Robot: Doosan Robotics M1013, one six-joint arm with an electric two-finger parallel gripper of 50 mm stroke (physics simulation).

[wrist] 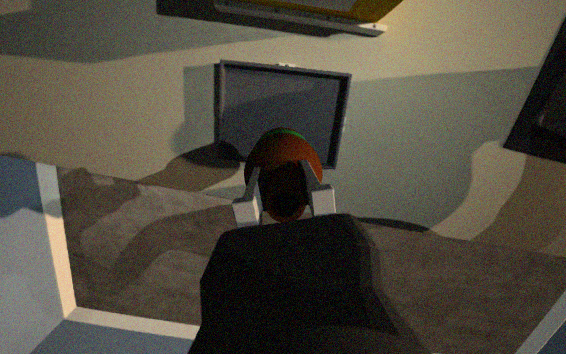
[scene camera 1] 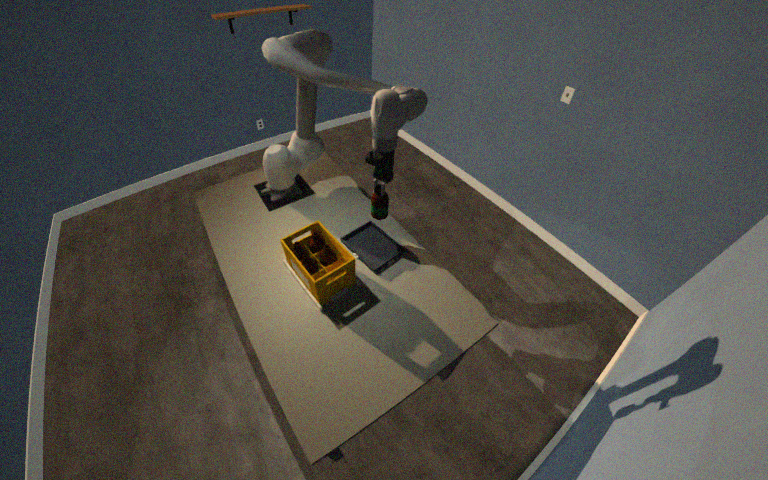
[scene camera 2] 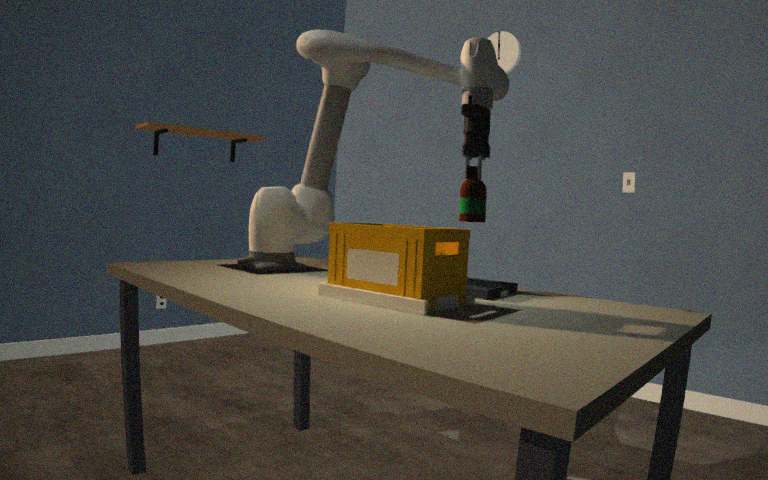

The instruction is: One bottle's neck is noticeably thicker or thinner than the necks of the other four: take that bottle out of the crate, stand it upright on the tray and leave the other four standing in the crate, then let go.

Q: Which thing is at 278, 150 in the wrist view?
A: A bottle.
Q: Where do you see a bottle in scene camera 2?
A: At 473, 191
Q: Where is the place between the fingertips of my gripper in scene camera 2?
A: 473, 178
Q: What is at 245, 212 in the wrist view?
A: My gripper.
